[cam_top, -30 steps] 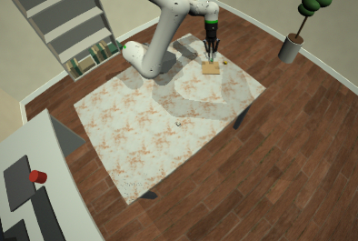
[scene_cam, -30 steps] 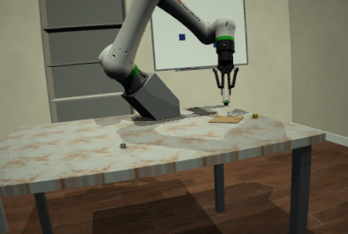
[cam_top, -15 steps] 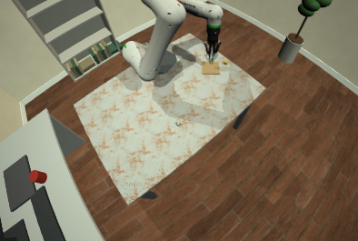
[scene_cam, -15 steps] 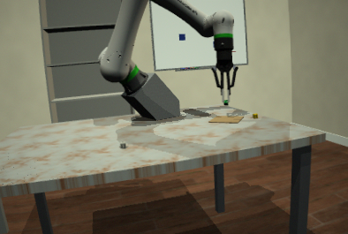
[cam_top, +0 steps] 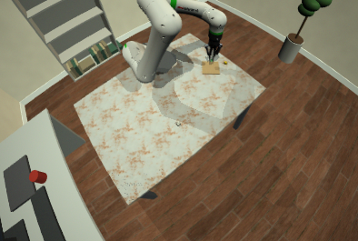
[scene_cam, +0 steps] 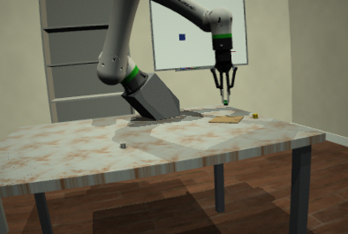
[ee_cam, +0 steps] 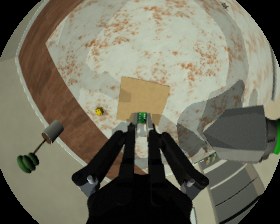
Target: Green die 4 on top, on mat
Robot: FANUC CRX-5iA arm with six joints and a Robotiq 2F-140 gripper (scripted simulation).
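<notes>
The green die lies 30 mm below my hand. Also, from my hand: tan mat (120 mm below); grey die (540 mm to the right, 150 mm ahead, 110 mm below); yellow die (120 mm to the left, 110 mm below, 70 mm ahead).
</notes>
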